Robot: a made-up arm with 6 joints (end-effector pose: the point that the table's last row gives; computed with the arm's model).
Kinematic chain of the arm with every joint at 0, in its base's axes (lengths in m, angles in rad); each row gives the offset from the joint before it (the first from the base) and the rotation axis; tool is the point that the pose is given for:
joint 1: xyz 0 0 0.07 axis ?
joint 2: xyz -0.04 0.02 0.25 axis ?
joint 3: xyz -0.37 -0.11 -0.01 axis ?
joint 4: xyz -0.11 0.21 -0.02 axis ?
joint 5: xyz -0.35 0 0.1 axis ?
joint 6: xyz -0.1 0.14 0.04 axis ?
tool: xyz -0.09 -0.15 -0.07
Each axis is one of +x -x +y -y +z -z.
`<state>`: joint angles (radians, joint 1 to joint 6).
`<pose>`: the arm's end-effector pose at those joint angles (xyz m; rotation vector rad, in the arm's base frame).
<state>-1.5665 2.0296 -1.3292 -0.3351 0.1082 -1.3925</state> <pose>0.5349 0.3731 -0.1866 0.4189 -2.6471 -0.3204</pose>
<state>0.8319 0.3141 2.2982 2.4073 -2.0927 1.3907</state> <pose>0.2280 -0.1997 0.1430 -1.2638 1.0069 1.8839</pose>
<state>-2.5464 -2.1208 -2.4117 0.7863 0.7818 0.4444</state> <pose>-0.1873 0.3748 0.2789 2.3475 -0.9684 -0.2933</pose>
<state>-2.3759 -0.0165 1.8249 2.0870 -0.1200 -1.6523</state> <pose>-0.0198 0.2394 -0.2724 -1.7509 -0.9536 -1.1760</pose>
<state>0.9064 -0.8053 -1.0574 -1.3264 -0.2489 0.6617</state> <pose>-0.2905 -0.7917 0.8065 -0.4631 0.9432 1.4097</pose>
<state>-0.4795 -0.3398 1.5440 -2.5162 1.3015 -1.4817</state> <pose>-0.2264 0.4381 -0.3264 1.9518 -0.2423 0.4528</pose>
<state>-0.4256 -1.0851 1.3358 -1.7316 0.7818 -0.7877</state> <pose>-0.2302 0.8347 0.1343 -1.8599 -0.0539 -1.7457</pose>
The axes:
joint 1: +z
joint 2: -x
joint 3: -y
joint 4: +x
joint 5: -y
joint 6: +x

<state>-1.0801 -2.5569 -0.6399 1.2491 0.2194 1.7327</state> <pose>-0.7617 0.4971 0.0050 -0.9619 -0.0479 -0.6737</pose>
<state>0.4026 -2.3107 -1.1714 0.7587 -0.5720 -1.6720</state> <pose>-0.1652 -0.4491 -0.1396 1.4567 -0.2166 2.0378</pose>
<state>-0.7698 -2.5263 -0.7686 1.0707 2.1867 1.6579</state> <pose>-0.5658 0.1025 0.1900 -0.9090 1.1042 1.1770</pose>
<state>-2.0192 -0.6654 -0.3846 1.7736 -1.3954 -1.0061</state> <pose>0.1833 0.7772 0.2349 0.7810 -1.0365 -0.2182</pose>
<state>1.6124 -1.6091 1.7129 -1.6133 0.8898 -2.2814</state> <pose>-0.7158 -0.1300 0.5169 -2.1970 -0.3634 -1.0110</pose>
